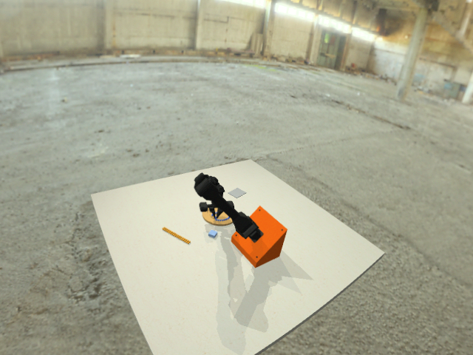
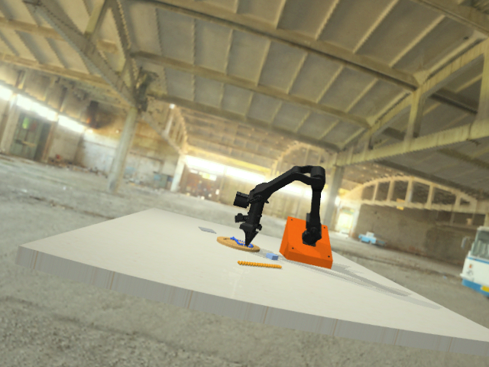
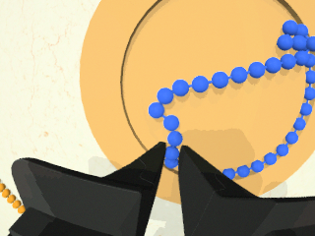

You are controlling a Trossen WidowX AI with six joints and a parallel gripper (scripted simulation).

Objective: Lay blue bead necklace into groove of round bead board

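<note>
Right now my gripper tip is 30 mm short of the round tan bead board, 40 mm to the left of it and 10 mm above it. Also, from my gripper tip: flat grey tile: 190 mm ahead, 270 mm to the right, 10 mm below; small light-blue block: 100 mm behind, 80 mm to the left, 10 mm below.
</note>
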